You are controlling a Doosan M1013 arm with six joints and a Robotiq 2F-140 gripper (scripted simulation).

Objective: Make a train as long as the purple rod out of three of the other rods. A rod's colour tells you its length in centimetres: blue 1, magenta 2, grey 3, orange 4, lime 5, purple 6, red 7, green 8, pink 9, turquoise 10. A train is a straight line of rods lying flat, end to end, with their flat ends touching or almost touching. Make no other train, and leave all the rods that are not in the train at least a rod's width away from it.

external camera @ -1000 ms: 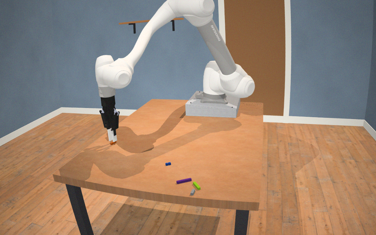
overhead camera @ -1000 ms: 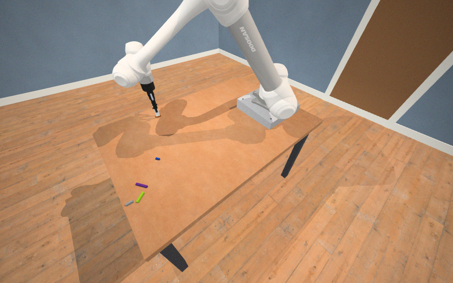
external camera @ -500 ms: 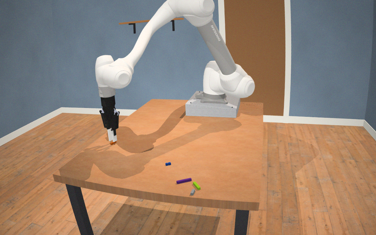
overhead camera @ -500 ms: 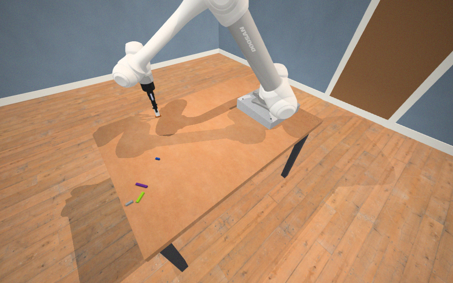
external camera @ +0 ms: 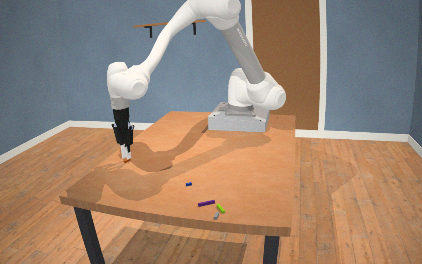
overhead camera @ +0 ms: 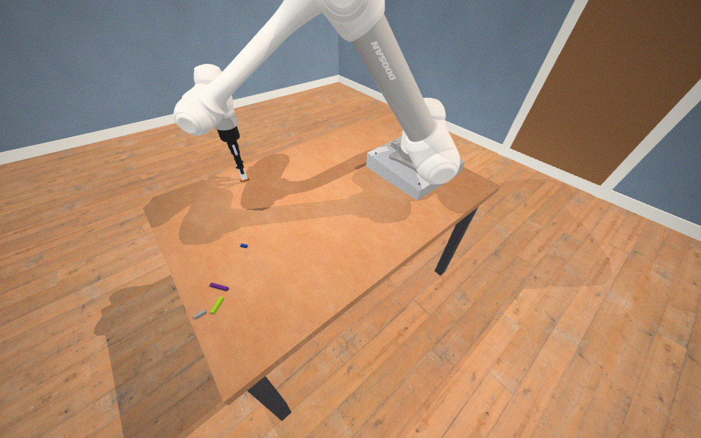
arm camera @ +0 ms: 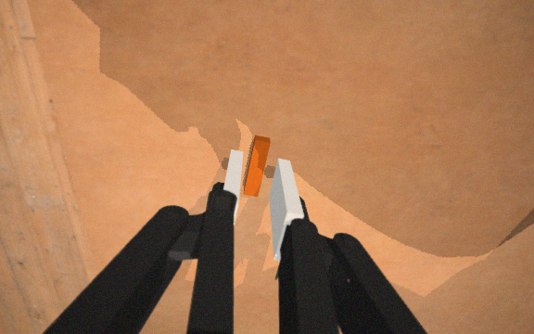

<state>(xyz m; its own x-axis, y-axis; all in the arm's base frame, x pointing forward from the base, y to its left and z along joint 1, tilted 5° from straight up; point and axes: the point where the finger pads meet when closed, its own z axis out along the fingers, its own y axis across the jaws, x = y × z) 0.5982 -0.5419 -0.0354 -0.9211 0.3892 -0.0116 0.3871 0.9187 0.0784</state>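
Right now my hand is 50 mm above the orange rod. From my hand the other things lie so: grey rod 460 mm to the left, 460 mm ahead, 50 mm below; then lime rod 470 mm to the left, 410 mm ahead, 50 mm below; then purple rod 420 mm to the left, 380 mm ahead, 50 mm below.
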